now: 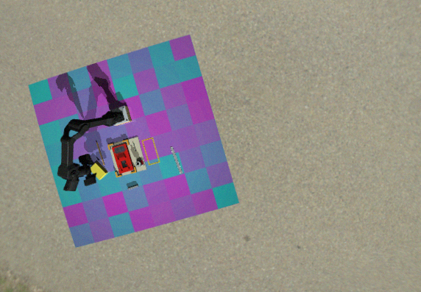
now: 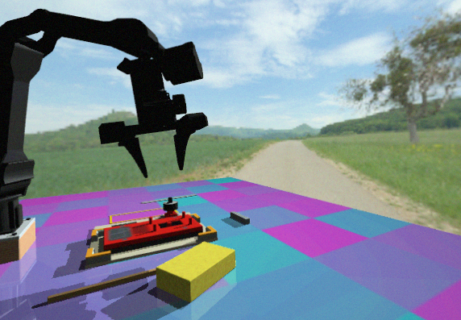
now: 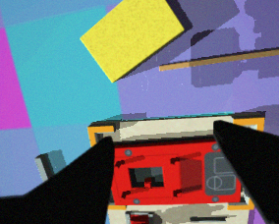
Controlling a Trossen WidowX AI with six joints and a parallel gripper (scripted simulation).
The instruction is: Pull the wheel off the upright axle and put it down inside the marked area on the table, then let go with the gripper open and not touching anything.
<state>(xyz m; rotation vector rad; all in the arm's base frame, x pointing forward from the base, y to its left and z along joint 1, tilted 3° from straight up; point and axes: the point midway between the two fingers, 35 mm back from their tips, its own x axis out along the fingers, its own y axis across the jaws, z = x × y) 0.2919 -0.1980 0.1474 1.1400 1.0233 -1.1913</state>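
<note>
My gripper tip is 240 mm to the right of the black wheel, 120 mm above it and 70 mm short of it. Also, from my gripper tip: dark block: 220 mm ahead, 150 mm below, 130 mm to the left; then thin wooden stick: 150 mm below, 90 mm behind, 30 mm to the right; then yellow block: 140 mm below, 80 mm to the right, 30 mm ahead.
</note>
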